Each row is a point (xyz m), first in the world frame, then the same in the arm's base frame.
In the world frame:
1: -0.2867 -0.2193 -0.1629
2: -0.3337 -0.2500 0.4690
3: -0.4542 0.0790 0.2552
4: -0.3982 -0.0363 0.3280
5: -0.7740 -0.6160 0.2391
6: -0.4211 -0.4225 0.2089
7: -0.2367 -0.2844 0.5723
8: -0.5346 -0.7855 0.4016
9: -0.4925 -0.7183 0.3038
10: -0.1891 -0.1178 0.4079
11: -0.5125 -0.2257 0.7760
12: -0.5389 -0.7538 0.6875
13: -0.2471 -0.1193 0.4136
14: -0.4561 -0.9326 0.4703
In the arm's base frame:
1: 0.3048 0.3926 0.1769
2: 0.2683 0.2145 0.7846
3: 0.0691 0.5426 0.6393
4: 0.1523 0.4314 0.6888
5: -0.0672 -0.1887 0.4599
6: 0.2262 0.0868 0.4897
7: 0.3711 0.1831 0.8833
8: 0.2072 -0.3259 0.5951
9: 0.2310 -0.2308 0.5161
10: 0.3753 0.3880 0.7605
11: 0.0898 0.1270 1.0801
12: 0.1958 -0.3593 0.8806
13: 0.3195 0.3712 0.7627
14: 0.3201 -0.4607 0.6352

